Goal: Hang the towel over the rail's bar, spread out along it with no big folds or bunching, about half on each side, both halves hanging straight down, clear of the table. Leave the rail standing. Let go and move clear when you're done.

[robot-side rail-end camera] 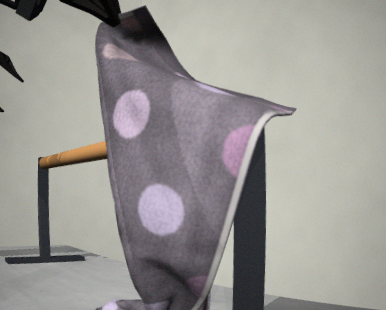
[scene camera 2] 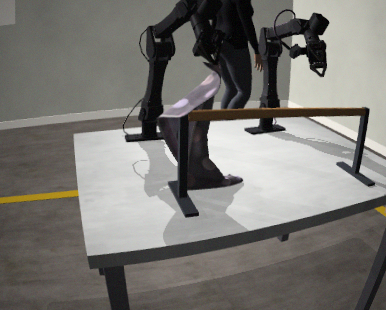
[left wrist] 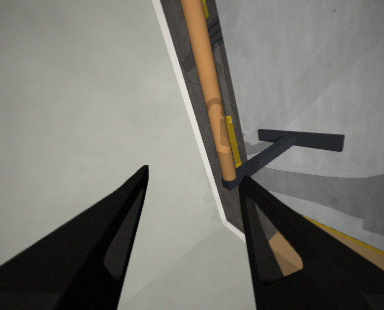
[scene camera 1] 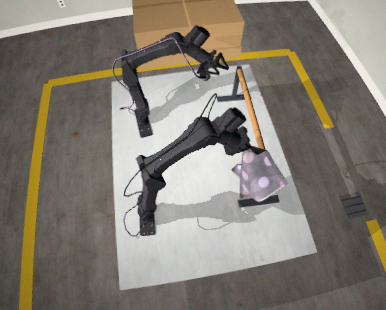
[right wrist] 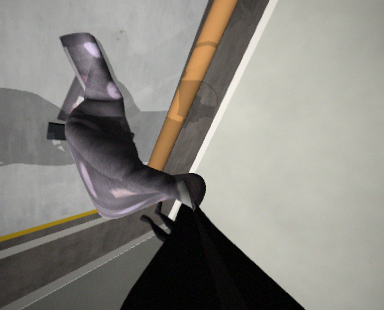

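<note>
The grey spotted towel hangs slanted and folded from my right gripper, which is shut on its upper edge above the bar's near end. In scene camera 2 it passes close to the near post's top; whether it rests there is unclear. Its lower end lies bunched on the table on the robot side. The rail's bar stands level. My left gripper is open and empty, near the bar's far end.
The near post has a dark foot on the table. The far post stands at the other end. A cardboard box is behind the table, and a person stands beyond the arms.
</note>
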